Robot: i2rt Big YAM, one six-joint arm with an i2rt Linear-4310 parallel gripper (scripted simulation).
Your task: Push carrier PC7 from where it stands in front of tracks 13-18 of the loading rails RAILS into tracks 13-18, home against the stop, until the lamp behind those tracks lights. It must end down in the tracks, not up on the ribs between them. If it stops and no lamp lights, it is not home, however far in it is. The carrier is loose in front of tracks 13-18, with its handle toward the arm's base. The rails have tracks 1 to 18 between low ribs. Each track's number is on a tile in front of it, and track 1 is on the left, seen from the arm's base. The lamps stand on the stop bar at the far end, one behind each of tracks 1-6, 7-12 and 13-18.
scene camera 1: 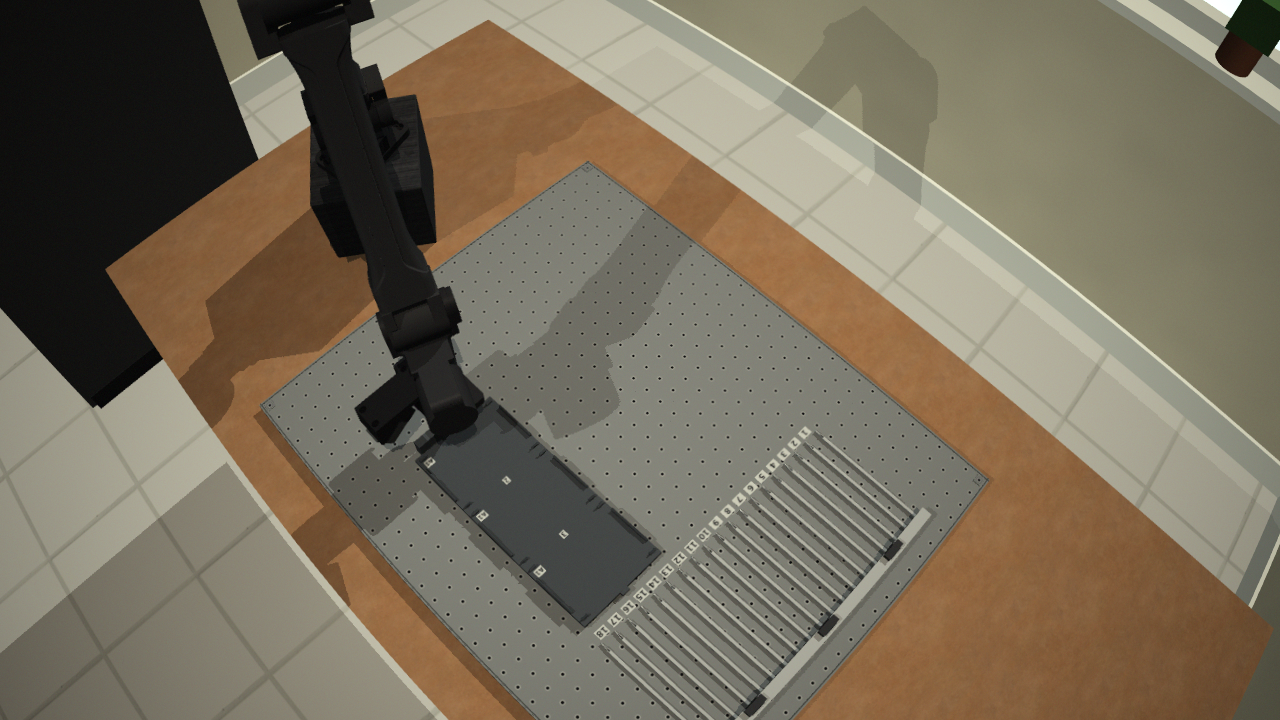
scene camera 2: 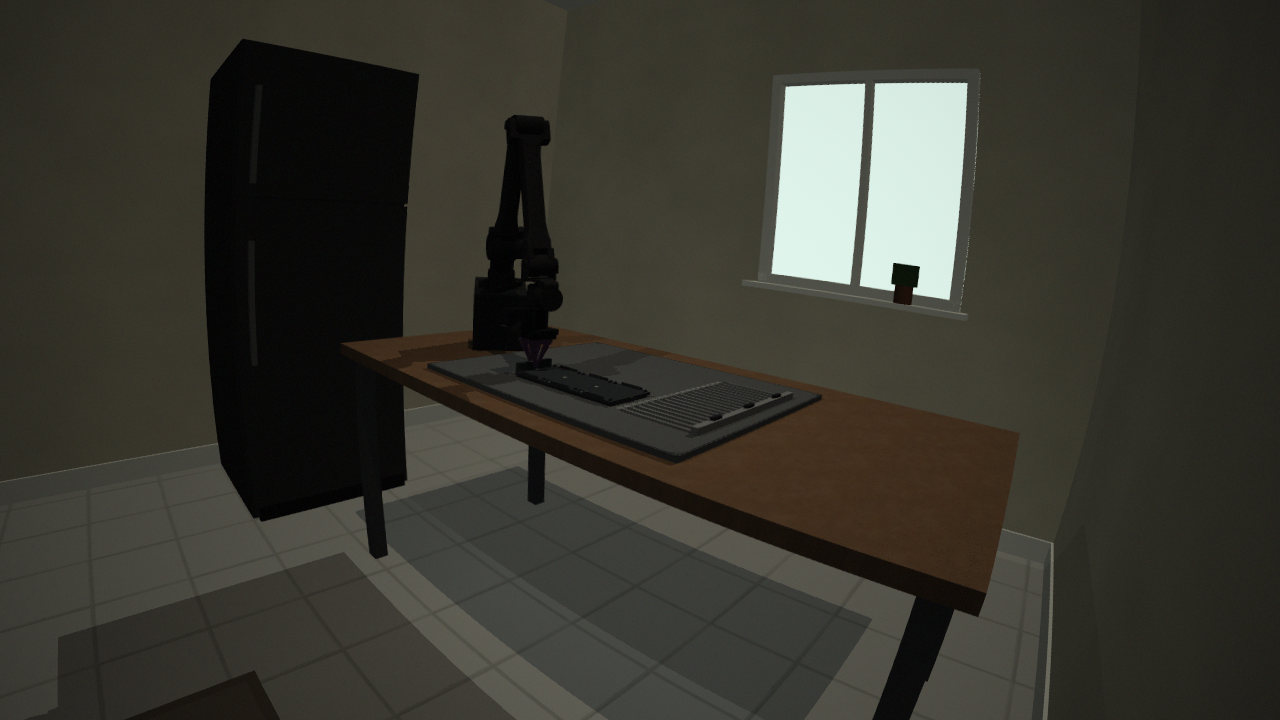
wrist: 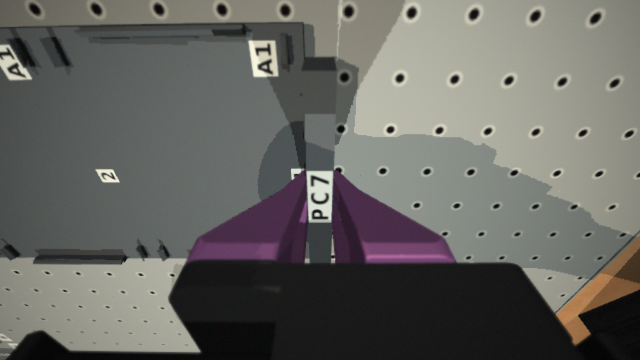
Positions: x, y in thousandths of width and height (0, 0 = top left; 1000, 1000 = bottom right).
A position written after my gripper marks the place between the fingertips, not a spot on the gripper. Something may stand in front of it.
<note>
I see my gripper (scene camera 2: 418, 509) and a carrier PC7 (scene camera 1: 456, 769).
The carrier PC7 is seen too in scene camera 2 (scene camera 2: 464, 538) and in the wrist view (wrist: 205, 393). My gripper shows as well in the wrist view (wrist: 501, 504).
</note>
